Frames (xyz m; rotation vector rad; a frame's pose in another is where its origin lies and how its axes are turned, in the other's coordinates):
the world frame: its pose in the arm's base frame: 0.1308 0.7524 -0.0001 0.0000 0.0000 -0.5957
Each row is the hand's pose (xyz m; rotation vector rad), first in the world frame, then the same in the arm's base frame.
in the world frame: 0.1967 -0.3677 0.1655 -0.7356 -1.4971 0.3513
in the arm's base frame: 0.0873 0.3377 0.1654 -1.1351 -1.2074 -0.1009
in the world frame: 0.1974 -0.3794 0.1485 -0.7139 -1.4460 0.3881
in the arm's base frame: 0.0813 0.3276 0.1484 -1.0978 -1.1633 -0.0741
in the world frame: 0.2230 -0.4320 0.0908 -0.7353 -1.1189 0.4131
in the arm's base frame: 0.0730 0.2697 0.0907 -1.0228 -0.8468 -0.0919
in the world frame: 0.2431 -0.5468 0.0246 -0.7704 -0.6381 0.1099
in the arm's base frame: 0.0252 0.1634 0.0245 -0.9314 -0.3871 -0.4350
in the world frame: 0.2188 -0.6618 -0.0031 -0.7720 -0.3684 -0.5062
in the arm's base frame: -0.0594 0.0818 -0.0032 -0.8806 -0.1307 -1.0634
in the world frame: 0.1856 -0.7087 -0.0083 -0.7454 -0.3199 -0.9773
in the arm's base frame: -0.1132 0.0616 -0.0084 -0.8607 -0.0929 -1.5369
